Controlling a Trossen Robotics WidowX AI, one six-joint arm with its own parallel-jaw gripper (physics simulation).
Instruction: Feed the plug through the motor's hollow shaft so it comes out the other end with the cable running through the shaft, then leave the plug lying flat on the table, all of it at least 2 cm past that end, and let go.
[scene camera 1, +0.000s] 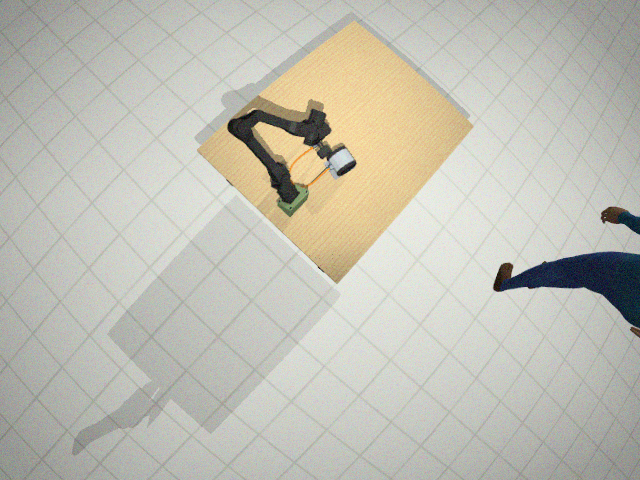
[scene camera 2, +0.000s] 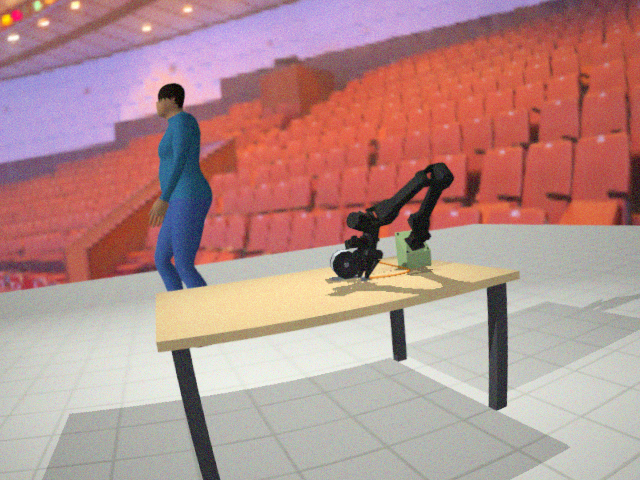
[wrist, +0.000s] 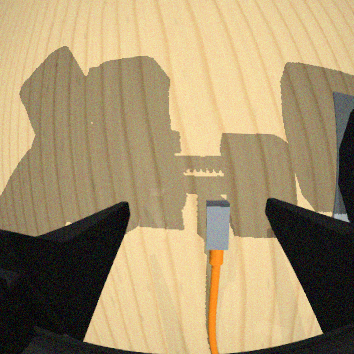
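Where they show: gripper, fingertip midpoint: (scene camera 2: 362, 278) (wrist: 197, 207); arm's base, origin of the base link: (scene camera 1: 290, 197) (scene camera 2: 414, 242).
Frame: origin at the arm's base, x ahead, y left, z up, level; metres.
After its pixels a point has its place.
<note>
The plug (wrist: 218, 227) {z -0.079, x 0.284, y 0.073 m} is a small grey block on the orange cable (wrist: 214, 300) {z -0.085, x 0.228, y 0.088 m} (scene camera 1: 297, 157) {z -0.086, x 0.182, y 0.101 m}. In the wrist view it is between my open fingers, nearer the right one and touching neither; its height over the table is hard to tell. My gripper (wrist: 197, 207) {z -0.081, x 0.300, y 0.082 m} (scene camera 1: 317, 147) {z -0.081, x 0.300, y 0.082 m} is open, low over the table beside the motor. The motor (scene camera 1: 341, 160) {z 0.007, x 0.263, y -0.073 m} (scene camera 2: 345, 264) {z -0.049, x 0.261, y -0.107 m}, white with black ends, lies on its side on a grey-blue support; its dark edge shows at right in the wrist view. The cable curves past my base and back toward the motor. Its path at the shaft is too small to tell.
My arm's green base block (scene camera 1: 293, 200) {z 0.026, x -0.011, y -0.021 m} (scene camera 2: 413, 252) {z -0.033, x 0.029, y 0.026 m} stands near one edge of the wooden table (scene camera 1: 382, 93) {z -0.093, x 0.754, y -0.013 m} (scene camera 2: 232, 304) {z -0.093, x 0.763, y 0.041 m}. The motor is close beside my right finger in the wrist view. A person (scene camera 1: 589, 271) (scene camera 2: 179, 191) stands on the floor away from the table.
</note>
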